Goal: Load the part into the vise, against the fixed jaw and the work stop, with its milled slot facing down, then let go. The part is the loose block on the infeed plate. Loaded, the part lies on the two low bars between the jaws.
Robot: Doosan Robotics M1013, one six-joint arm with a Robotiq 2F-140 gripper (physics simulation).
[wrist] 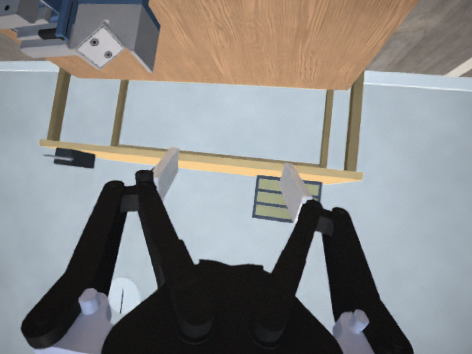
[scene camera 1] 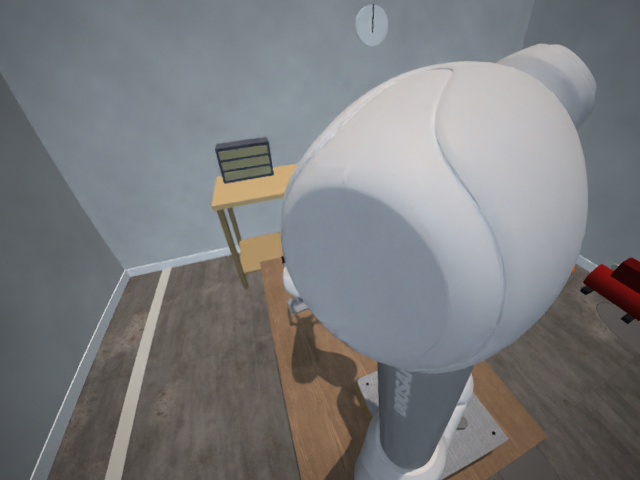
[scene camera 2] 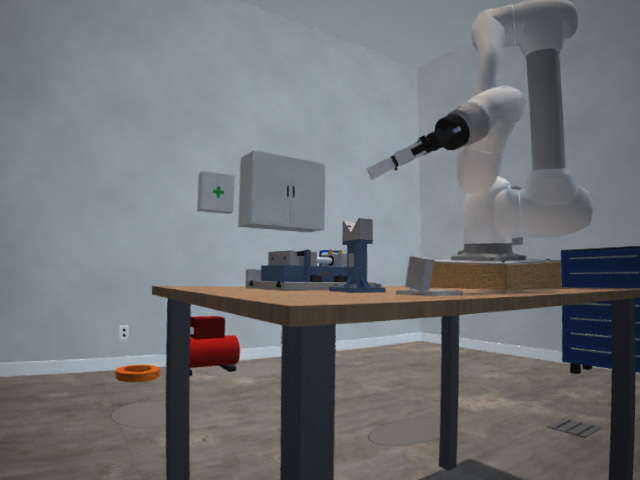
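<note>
The part, a grey block, stands tilted on the grey infeed plate near the table's front edge in scene camera 2. Its milled slot cannot be made out, and the part does not show in the wrist view. The vise, blue and grey, sits farther left in scene camera 2; its low bars are hidden. My gripper is open and empty, its fingers apart. It is high above the table, angled downward, above and left of the part in scene camera 2. The arm hides it in scene camera 1.
A blue stand with a grey V-block rises between the vise and the infeed plate in scene camera 2. The wooden table carries them. A yellow shelf bench stands by the wall.
</note>
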